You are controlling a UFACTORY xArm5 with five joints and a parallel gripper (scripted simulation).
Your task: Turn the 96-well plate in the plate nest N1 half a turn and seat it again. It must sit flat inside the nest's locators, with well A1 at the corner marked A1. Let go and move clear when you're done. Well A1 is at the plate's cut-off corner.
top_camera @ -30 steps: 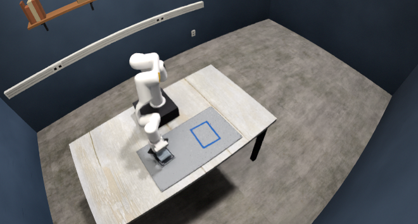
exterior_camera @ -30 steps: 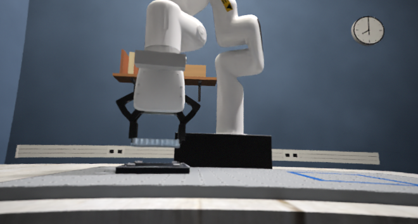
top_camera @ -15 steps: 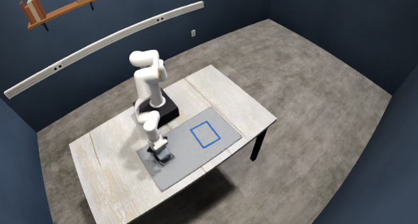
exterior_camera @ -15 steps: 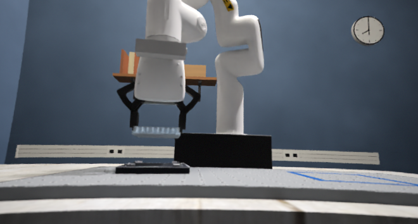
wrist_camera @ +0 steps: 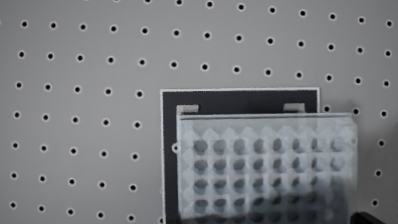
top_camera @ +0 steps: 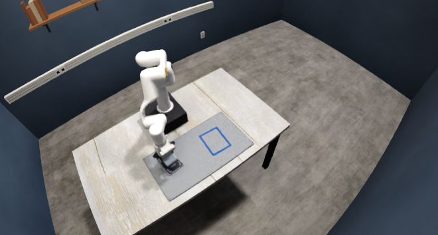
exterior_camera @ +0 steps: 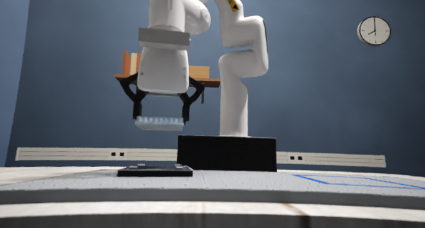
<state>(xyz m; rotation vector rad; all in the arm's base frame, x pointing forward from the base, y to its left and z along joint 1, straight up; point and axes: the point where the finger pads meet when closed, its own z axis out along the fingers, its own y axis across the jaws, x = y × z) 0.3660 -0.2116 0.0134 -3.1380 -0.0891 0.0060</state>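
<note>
Now: hand 100 mm above the black plate nest. The rest, counted from my hand: 96-well plate 10 mm below.
</note>
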